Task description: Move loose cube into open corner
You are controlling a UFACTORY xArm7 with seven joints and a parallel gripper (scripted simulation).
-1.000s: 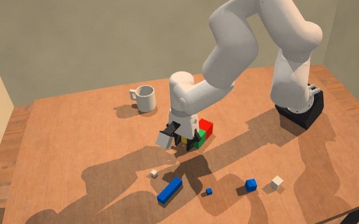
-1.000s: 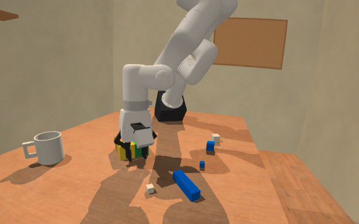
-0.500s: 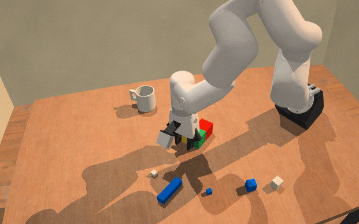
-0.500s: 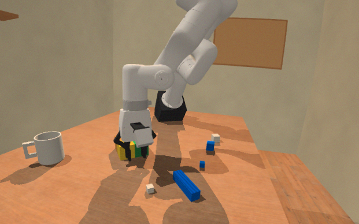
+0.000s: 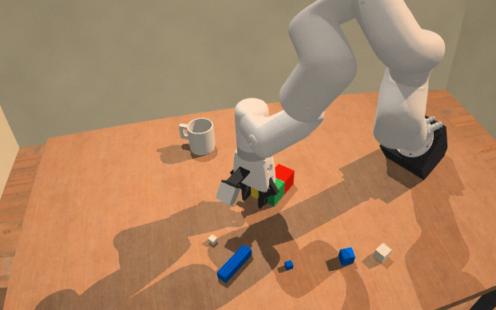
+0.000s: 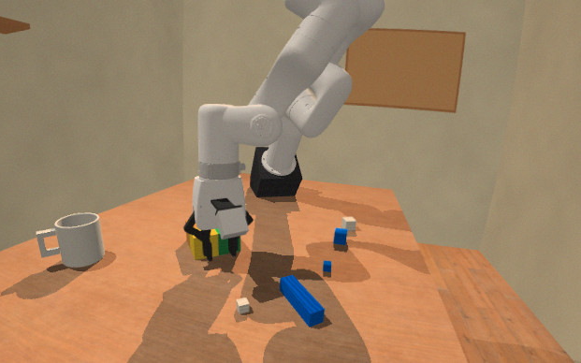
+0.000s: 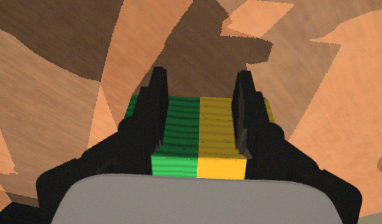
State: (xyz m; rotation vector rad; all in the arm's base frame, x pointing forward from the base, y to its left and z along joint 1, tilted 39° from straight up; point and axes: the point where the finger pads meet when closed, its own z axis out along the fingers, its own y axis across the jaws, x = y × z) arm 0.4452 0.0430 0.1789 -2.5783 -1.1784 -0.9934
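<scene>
The yellow cube lies 50 mm to the right of my hand. The rest, counted from my hand: red cube (70 mm behind, 60 mm to the right); green cube (50 mm behind, 20 mm to the right); orange cube (30 mm behind, 90 mm to the right).
</scene>
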